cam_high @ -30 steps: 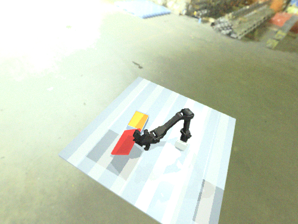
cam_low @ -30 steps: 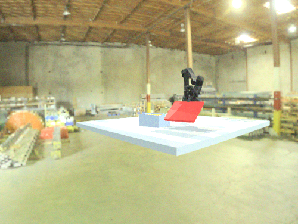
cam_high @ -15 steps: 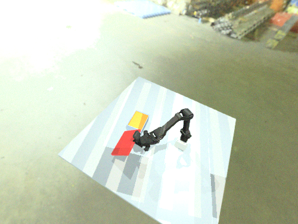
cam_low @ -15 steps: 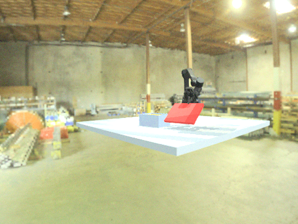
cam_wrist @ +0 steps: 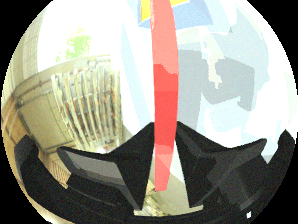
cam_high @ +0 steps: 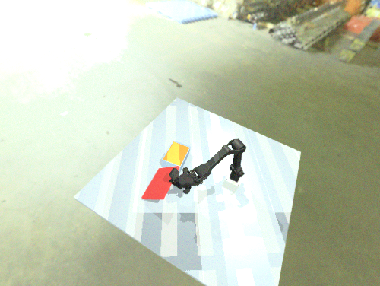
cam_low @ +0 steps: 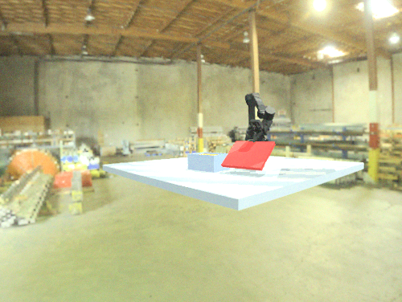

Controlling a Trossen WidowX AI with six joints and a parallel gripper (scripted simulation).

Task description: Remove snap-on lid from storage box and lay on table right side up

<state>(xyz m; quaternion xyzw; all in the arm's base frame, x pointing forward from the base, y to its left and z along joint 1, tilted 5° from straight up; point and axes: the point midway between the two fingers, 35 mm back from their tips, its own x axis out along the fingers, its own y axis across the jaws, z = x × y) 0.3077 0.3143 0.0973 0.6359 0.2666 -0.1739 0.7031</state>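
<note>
Now: gripper tip 60 mm short of the red lid, 50 mm above it and 10 mm to the right of it. Also, from my gripper tip: storage box 260 mm to the right, 110 mm below, 110 mm ahead.
</note>
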